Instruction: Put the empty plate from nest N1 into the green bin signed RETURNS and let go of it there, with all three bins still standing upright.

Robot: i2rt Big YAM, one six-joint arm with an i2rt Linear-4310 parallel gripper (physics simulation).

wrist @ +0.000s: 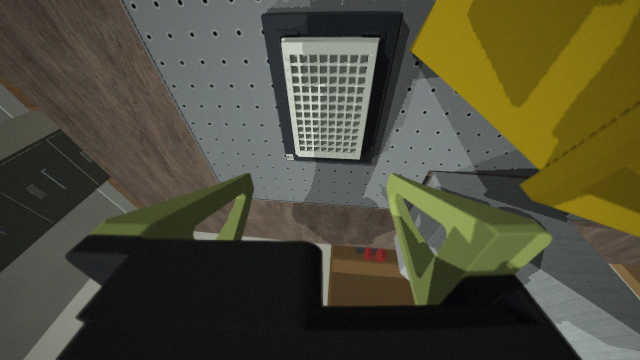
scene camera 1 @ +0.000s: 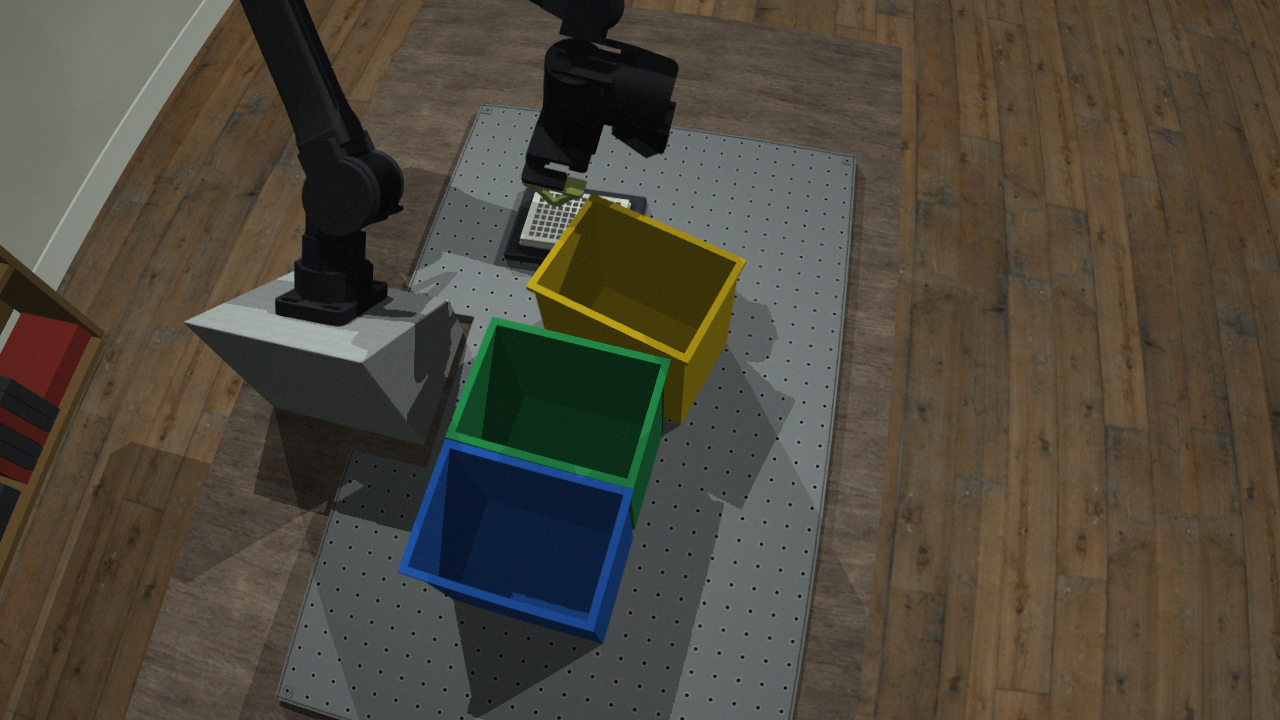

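Seen in the pictures: gripper, fingertip midpoint: [wrist: 320, 180] [scene camera 1: 565, 170]; arm's base at its link origin: [scene camera 1: 333, 304].
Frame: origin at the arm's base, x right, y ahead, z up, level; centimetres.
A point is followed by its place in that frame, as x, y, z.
Note:
A white gridded plate [scene camera 1: 553, 222] @[-21.4, 19.0, -10.1] [wrist: 327, 102] @[-22.4, 22.6, -10.1] lies in a dark nest [scene camera 1: 525, 254] @[-16.8, 16.3, -11.5] [wrist: 332, 22] @[-22.2, 29.0, -11.5]. The nest's label is too small to read. My gripper [scene camera 1: 558, 198] [wrist: 320, 180] @[-22.2, 21.4, 0.0] is open and empty, above the plate's end of the board in the scene view. In the wrist view the plate lies beyond the fingertips, between their lines. The green bin [scene camera 1: 572, 398] @[2.1, 27.3, -9.1] stands upright, with no plate visible in it; its sign does not show. The yellow bin [scene camera 1: 640, 259] @[-13.0, 32.1, -2.3] [wrist: 480, 100] @[-14.7, 27.2, 0.0] stands upright but turned askew, close beside the nest. The blue bin [scene camera 1: 537, 537] @[17.7, 26.7, -12.4] stands upright.
The blue bin adjoins the green bin, and a corner of the yellow bin is near the green bin's far rim. The grey arm pedestal [scene camera 1: 313, 367] @[9.4, 3.3, 4.5] stands left of the bins. A perforated grey board [scene camera 1: 760, 573] @[16.9, 51.2, -12.6] [wrist: 215, 75] @[-35.3, 24.4, -12.6] lies under the nest and bins.

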